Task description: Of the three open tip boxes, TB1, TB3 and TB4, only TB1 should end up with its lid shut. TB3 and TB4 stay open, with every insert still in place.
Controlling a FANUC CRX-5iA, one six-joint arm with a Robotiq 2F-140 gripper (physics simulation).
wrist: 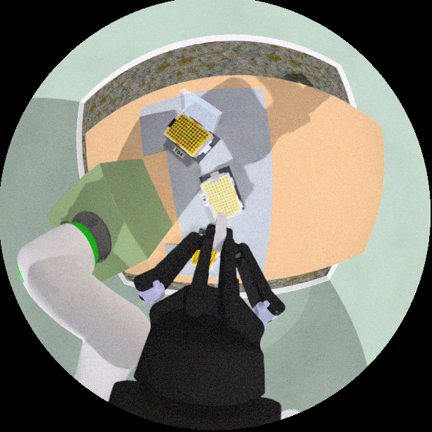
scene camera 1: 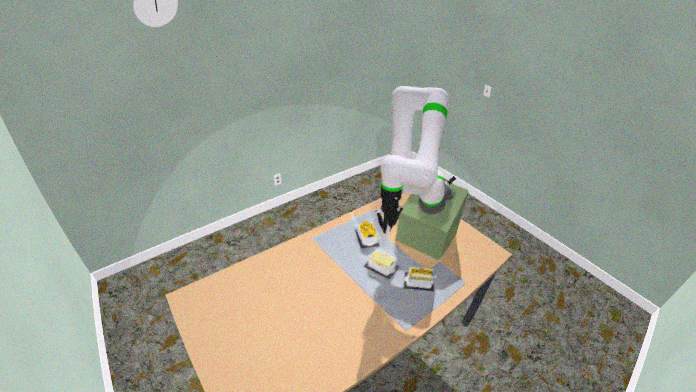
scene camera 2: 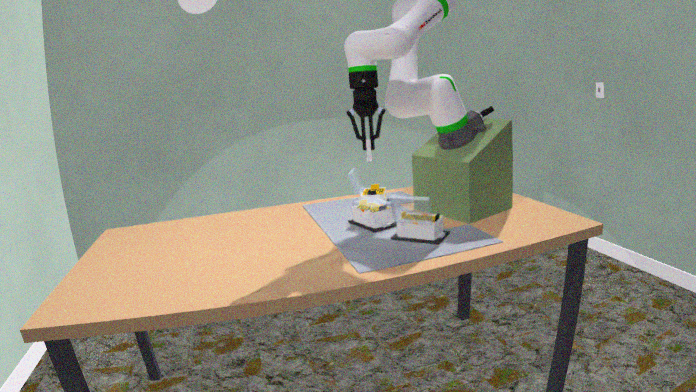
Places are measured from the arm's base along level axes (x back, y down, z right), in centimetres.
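Where they show: gripper, fingertip midpoint: point(scene camera 1: 386, 237) point(scene camera 2: 369, 160); arm's base at its link origin: point(scene camera 1: 432, 202) point(scene camera 2: 458, 138).
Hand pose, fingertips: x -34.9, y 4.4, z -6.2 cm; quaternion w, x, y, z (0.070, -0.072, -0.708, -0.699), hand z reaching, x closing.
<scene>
Things, the pixels of their centre, and the offset from my fingertips. "pt": a spot on its surface instead. Level surfaces: height alone.
- middle box at the middle of its body: point(scene camera 2: 375, 212) point(scene camera 1: 383, 260) dz +0.8, dx +1.2, dy +17.9 cm
- TB4 at a spot on its surface: point(scene camera 2: 419, 228) pt dz -22.6, dx +9.1, dy +17.7 cm
- third box at the middle of its body: point(scene camera 2: 373, 190) point(scene camera 1: 367, 229) dz +23.1, dx +5.7, dy +15.4 cm
- grey mat at its surface level: dy +21.8 cm
- wooden table at its surface level: dy +22.1 cm
The middle box point(scene camera 1: 382, 262) point(scene camera 2: 372, 218) point(wrist: 222, 195) has a pale, veiled yellow top, and its clear lid lies shut over the insert. Its label starts with TB; the digit is unclear, but by elimination it looks like TB1. TB4 point(scene camera 1: 420, 278) point(scene camera 2: 419, 228) point(wrist: 189, 134) is open, its yellow insert in place and its clear lid point(wrist: 202, 111) raised. The third box point(scene camera 1: 367, 233) point(scene camera 2: 374, 192) point(wrist: 204, 258), apparently TB3, has its lid point(scene camera 2: 355, 181) up and its yellow insert showing; my fingers partly hide it in the wrist view. My gripper point(scene camera 1: 386, 230) point(scene camera 2: 369, 148) point(wrist: 219, 219) is shut, a pale tip protruding, above the boxes, touching none.
The boxes stand in a row on a grey mat point(scene camera 1: 400, 307) point(scene camera 2: 365, 257) point(wrist: 255, 220) on the wooden table point(scene camera 1: 260, 310) point(scene camera 2: 200, 255) point(wrist: 325, 175). The green pedestal point(scene camera 1: 427, 232) point(scene camera 2: 442, 185) point(wrist: 125, 200) of the arm stands beside the mat.
</scene>
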